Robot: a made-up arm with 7 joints.
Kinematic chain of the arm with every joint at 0, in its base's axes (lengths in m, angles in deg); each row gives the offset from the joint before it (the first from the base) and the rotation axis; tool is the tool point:
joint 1: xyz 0 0 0.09 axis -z
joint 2: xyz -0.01 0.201 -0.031 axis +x
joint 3: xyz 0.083 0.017 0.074 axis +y
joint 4: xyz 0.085 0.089 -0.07 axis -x
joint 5: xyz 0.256 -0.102 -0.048 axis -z
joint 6: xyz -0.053 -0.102 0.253 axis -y
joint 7: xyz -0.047 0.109 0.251 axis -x
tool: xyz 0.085 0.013 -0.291
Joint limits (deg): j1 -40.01..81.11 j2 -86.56..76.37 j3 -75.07..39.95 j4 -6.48..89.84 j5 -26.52..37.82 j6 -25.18..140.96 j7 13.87..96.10
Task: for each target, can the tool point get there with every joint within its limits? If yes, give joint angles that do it. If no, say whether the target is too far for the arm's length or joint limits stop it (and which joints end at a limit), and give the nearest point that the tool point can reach.
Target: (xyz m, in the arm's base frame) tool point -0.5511 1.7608 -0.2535
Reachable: no: too far | nearest point -0.3167 1.0120 -0.1038 | short by 0.799 m
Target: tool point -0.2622 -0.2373 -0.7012
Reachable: no: joint limits stop it (at a limit: joint 1, joint 2, joint 4, joint 5, joint 7) | nearest point -0.1500 -0.2135 -0.2789 | short by 0.438 m
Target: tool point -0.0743 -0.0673 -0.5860
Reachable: no: joint limits stop it (at a limit: joint 2, joint 3, joint 4, joint 7) | nearest point -0.1145 -0.1037 -0.2809 | short by 0.310 m
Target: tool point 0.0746 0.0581 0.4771
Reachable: yes | joints 15.41 11.79 -43.73 33.54 -2.82 127.86 48.12
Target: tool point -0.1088 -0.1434 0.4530
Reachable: yes | joints 49.65 63.18 -49.74 61.87 4.93 -6.34 47.69
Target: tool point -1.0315 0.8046 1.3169
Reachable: no: too far | nearest point -0.5162 0.5560 0.7084 | short by 0.835 m
